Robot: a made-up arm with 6 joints.
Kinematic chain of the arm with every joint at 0, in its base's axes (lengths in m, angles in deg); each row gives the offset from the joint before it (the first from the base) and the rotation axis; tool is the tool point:
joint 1: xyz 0 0 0.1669 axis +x
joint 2: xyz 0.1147 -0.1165 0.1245 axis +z
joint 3: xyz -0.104 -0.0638 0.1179 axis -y
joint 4: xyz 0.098 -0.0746 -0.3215 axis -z
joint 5: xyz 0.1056 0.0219 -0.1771 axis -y
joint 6: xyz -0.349 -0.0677 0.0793 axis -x
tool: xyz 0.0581 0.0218 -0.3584
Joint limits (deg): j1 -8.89..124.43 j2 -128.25..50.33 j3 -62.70..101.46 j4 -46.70..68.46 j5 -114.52..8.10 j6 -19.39..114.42
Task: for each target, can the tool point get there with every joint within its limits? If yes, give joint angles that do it. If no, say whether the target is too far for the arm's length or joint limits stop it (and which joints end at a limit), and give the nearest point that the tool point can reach.
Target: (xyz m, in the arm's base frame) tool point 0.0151 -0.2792 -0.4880
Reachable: yes | joints 73.00 -36.22 37.04 -36.18 -38.76 71.82
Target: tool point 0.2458 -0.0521 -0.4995
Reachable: yes | joints 61.57 8.31 12.04 -32.58 -26.48 45.58
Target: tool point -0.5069 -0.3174 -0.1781
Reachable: yes | joints 70.72 -104.60 83.71 -17.83 -11.70 57.74
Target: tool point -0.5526 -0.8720 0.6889
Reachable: no: joint limits stop it (at a limit: joint 3, joint 4, joint 5) | nearest point -0.4159 -0.7217 0.5989 | short by 0.222 m
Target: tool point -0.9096 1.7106 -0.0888
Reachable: no: too far | nearest point -0.3675 0.6747 -0.1177 | short by 1.169 m
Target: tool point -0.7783 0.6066 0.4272
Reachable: no: joint limits stop it (at a limit: joint 3, joint 5) | nearest point -0.5598 0.4320 0.3523 | short by 0.290 m
